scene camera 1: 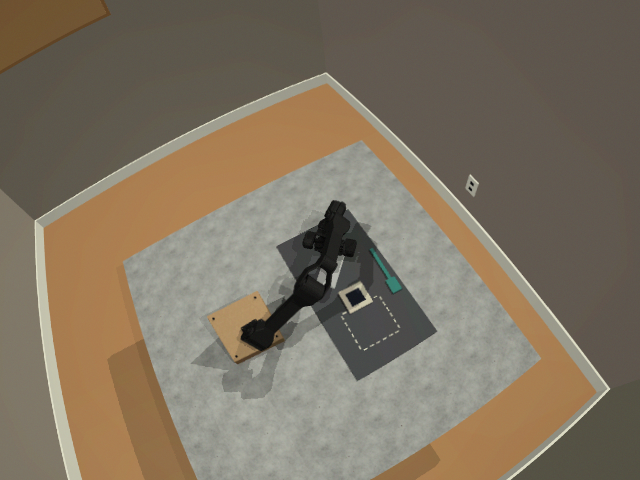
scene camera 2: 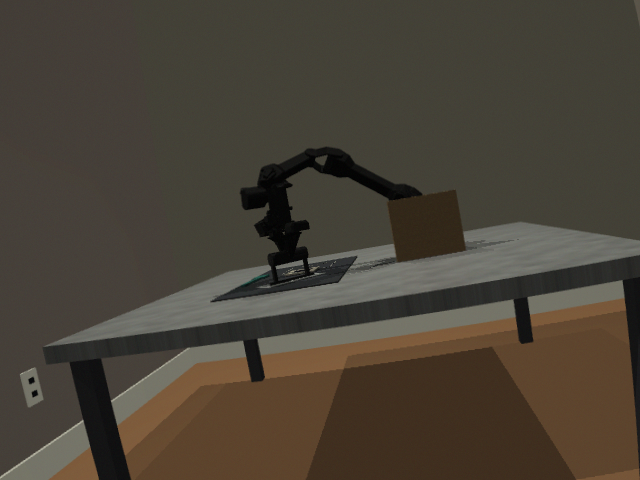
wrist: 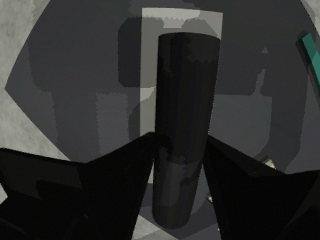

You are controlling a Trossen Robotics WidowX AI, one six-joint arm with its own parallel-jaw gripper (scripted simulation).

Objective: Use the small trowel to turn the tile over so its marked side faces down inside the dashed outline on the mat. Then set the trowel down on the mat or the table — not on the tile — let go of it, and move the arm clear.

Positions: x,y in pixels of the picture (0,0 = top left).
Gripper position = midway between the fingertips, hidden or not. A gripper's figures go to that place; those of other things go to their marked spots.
Scene:
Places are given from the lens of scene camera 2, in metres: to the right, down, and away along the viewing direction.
my gripper (scene camera 2: 288,258): -0.09, 0.05, 1.50
small trowel (scene camera 2: 301,253): -0.05, 0.04, 1.51

